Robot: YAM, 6 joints.
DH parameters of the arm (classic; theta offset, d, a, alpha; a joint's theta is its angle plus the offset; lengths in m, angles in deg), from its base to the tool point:
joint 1: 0 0.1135 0.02 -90
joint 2: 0 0 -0.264 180
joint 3: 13.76 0 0.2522 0
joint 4: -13.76 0 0.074 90
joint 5: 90 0 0 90
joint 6: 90 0.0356 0 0
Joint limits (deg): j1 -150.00..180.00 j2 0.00..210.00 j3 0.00..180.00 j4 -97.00..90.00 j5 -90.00..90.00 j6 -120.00..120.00
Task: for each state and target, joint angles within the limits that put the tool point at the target. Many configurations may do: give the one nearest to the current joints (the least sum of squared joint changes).
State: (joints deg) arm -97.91 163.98 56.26 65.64 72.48 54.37
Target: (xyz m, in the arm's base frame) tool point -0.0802 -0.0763 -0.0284
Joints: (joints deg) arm -117.86 150.81 7.13 65.58 82.04 54.37
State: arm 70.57 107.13 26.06 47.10 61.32 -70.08
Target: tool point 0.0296 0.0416 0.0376
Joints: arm 96.14 110.91 0.00 -10.79 72.10 -70.08
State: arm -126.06 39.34 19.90 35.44 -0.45 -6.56
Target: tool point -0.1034 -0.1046 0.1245
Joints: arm -134.26 43.46 0.00 18.85 1.68 -6.56
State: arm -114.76 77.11 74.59 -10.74 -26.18 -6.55
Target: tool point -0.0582 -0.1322 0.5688
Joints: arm -119.79 57.31 90.65 -6.26 -25.21 -6.55
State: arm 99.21 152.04 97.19 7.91 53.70 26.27
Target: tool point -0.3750 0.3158 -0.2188
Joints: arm 142.65 190.67 123.19 14.77 41.37 26.27
